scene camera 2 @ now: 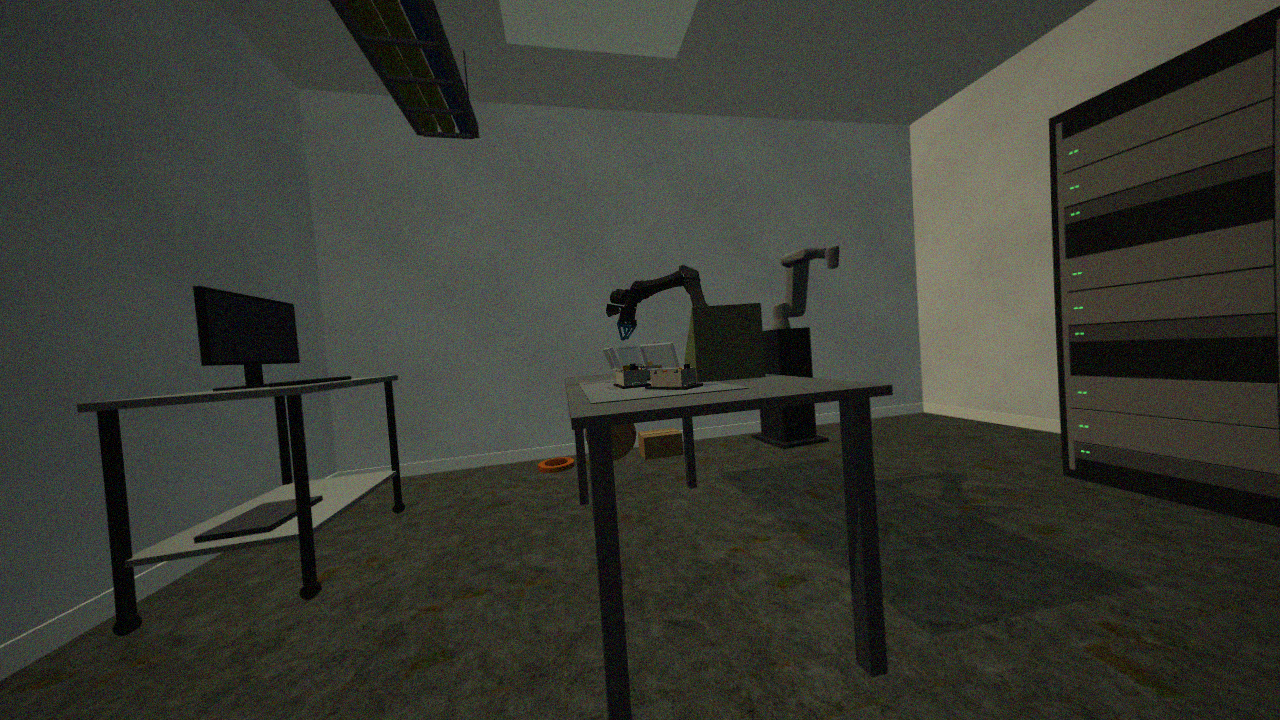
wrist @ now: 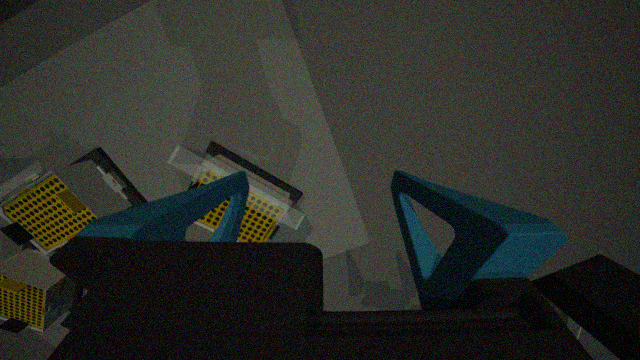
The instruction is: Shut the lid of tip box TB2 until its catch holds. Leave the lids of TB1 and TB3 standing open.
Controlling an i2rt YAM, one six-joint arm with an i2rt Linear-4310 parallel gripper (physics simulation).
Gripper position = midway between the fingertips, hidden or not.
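My gripper (wrist: 319, 178) is in sight. I also see a yellow rack (wrist: 256, 226) and a clear lid (wrist: 261, 197). There is a pale mat (scene camera 2: 597, 392) too, and the wrist view also has the pale mat (wrist: 139, 86).
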